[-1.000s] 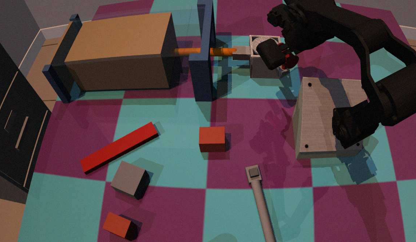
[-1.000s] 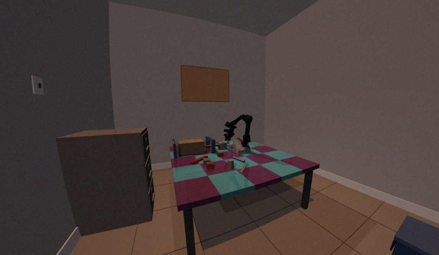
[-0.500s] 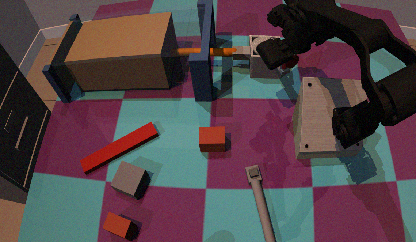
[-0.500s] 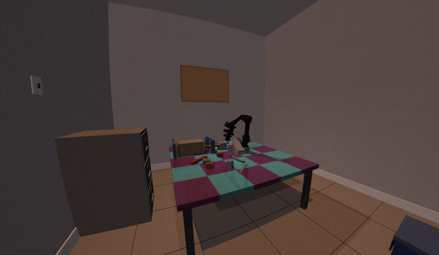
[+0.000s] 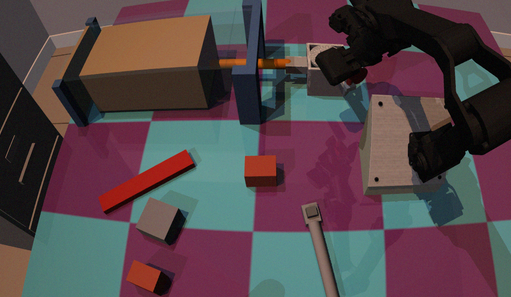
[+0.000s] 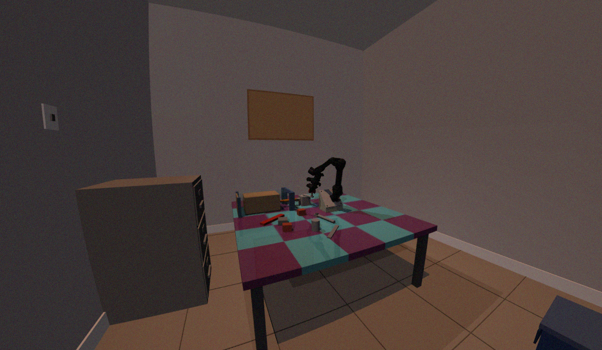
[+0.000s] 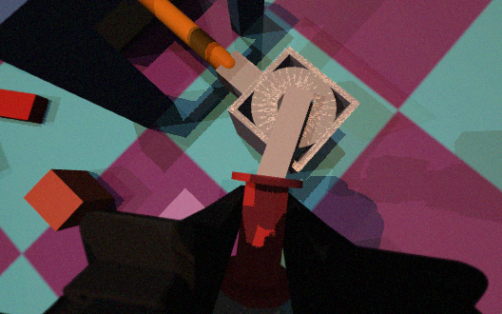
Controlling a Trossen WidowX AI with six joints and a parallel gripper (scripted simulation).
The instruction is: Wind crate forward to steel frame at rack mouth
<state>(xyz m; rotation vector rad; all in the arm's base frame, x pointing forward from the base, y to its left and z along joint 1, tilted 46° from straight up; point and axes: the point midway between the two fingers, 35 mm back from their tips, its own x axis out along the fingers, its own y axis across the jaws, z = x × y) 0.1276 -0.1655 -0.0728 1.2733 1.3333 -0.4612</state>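
The grey crank handle lies 3 cm below my gripper tip and 2 cm to the right of it. From my gripper tip the other things lie so: blue steel frame: 18 cm ahead, 9 cm to the right, 3 cm below; then red knob: 1 cm to the left, 1 cm behind; then grey winch: 10 cm below, 9 cm to the right, 1 cm ahead.
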